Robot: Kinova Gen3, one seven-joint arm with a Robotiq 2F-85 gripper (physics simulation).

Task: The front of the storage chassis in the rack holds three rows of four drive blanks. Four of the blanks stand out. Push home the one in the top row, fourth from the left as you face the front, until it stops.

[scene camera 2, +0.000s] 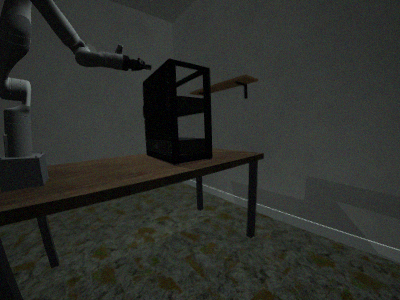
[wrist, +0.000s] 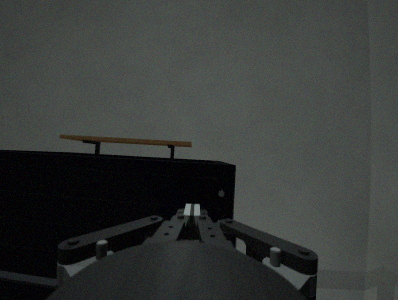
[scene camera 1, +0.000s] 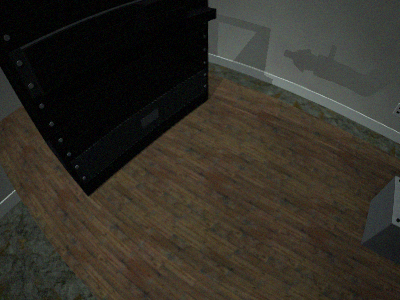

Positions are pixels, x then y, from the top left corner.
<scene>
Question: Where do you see a black rack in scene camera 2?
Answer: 162, 107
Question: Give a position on a black rack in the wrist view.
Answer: At 58, 195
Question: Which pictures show the black rack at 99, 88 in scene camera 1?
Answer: Scene camera 2, the wrist view and scene camera 1: all of them.
</scene>
